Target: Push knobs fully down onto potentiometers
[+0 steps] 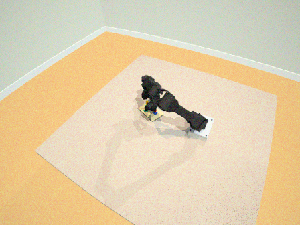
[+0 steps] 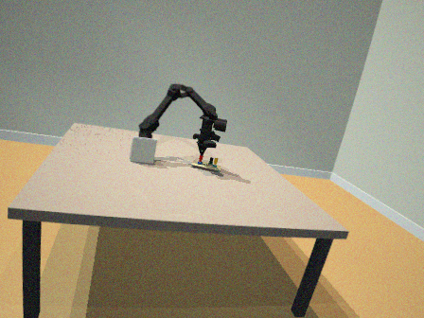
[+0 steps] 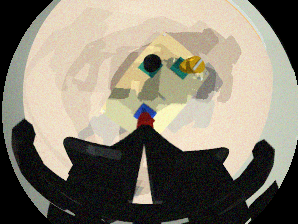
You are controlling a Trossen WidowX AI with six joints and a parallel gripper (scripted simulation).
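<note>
My gripper tip is 20 mm above the red knob. Round my gripper tip: yellow knob 80 mm ahead, 30 mm to the right, 10 mm below.
</note>
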